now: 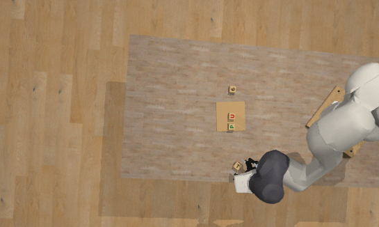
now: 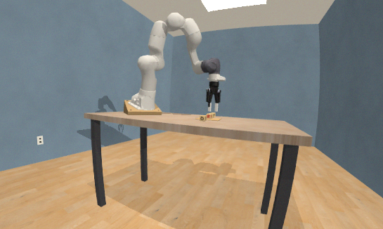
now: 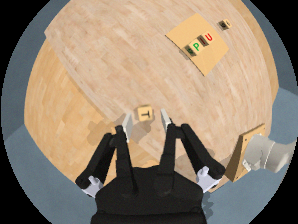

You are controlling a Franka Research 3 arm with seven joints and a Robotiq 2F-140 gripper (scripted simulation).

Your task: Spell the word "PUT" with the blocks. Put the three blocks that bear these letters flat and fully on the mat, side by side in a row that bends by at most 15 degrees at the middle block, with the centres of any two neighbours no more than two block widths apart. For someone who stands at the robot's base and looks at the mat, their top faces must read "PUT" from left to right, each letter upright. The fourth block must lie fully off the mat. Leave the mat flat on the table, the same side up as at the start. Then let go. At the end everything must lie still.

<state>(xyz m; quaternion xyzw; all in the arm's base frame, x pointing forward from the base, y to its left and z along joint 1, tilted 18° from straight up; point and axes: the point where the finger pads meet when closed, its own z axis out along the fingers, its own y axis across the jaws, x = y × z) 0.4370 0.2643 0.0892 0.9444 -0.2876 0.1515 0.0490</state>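
The T block lies 60 mm below my hand. From my hand the other things lie so: green P block 180 mm to the right, 50 mm below, 40 mm ahead; red U block 230 mm to the right, 50 mm below, 40 mm ahead; tan mat 230 mm to the right, 70 mm below, 40 mm ahead.
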